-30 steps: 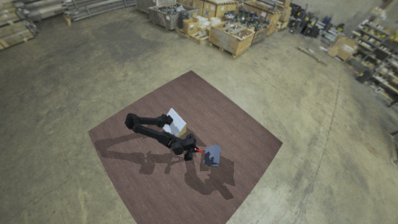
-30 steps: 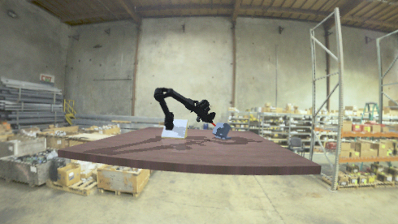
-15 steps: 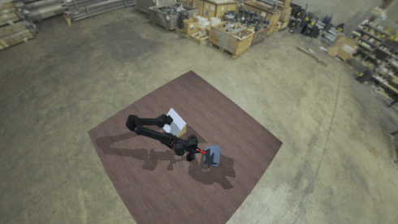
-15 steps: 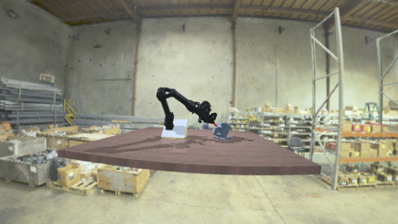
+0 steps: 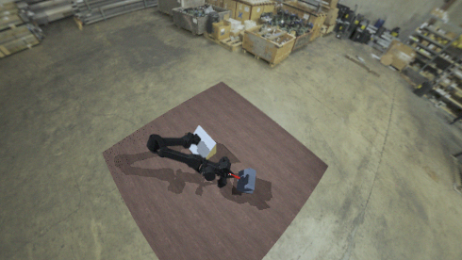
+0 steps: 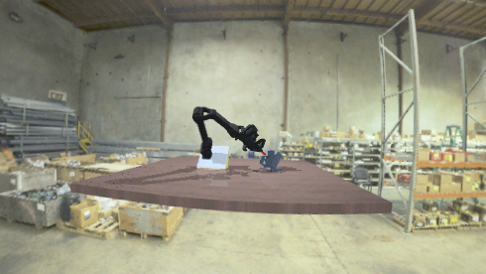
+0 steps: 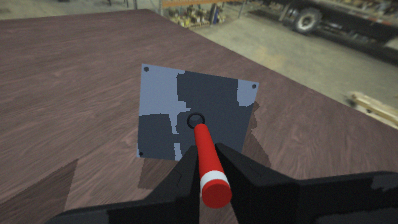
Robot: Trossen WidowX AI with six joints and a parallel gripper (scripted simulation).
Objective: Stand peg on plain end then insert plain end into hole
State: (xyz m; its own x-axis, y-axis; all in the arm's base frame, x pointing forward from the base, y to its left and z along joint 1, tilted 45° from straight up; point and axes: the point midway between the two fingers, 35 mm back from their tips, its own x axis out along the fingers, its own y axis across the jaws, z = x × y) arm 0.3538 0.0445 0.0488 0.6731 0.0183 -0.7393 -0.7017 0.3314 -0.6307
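My gripper tip is now 6 cm short of the sloped panel, 5 cm to the right of it and 5 cm above it. Round my gripper tip: peg (1 cm behind, 1 cm to the right, 1 cm above).
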